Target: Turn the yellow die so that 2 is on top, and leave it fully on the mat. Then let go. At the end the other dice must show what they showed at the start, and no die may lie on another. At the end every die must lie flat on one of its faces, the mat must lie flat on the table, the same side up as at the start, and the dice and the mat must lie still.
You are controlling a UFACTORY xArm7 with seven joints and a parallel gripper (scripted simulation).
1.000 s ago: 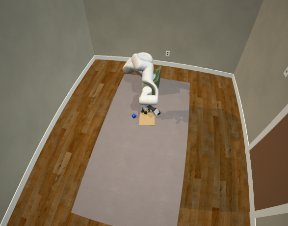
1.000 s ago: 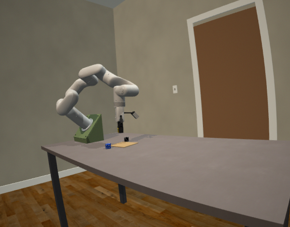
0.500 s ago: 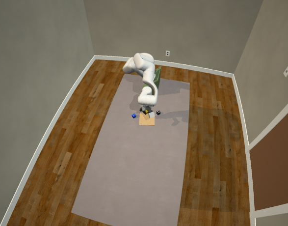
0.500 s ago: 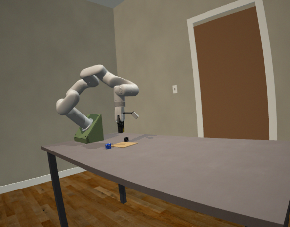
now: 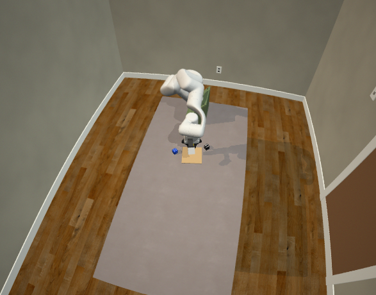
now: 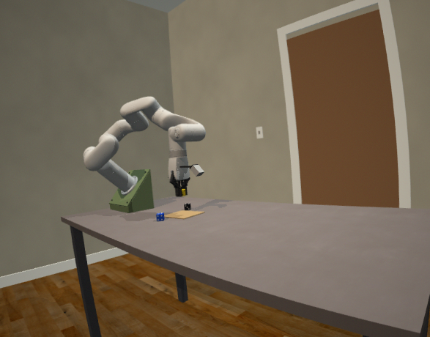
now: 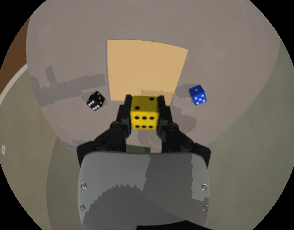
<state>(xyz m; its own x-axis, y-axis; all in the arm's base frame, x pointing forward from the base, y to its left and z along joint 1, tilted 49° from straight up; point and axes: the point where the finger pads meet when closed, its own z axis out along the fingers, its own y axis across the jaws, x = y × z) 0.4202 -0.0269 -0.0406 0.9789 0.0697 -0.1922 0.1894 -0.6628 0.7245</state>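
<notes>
My gripper is now 1 cm above the yellow die. Round my hand: blue die: 1 cm behind, 12 cm to the right, 9 cm below; black die: 8 cm behind, 10 cm to the left, 9 cm below; tan mat: 1 cm behind, 11 cm below.
</notes>
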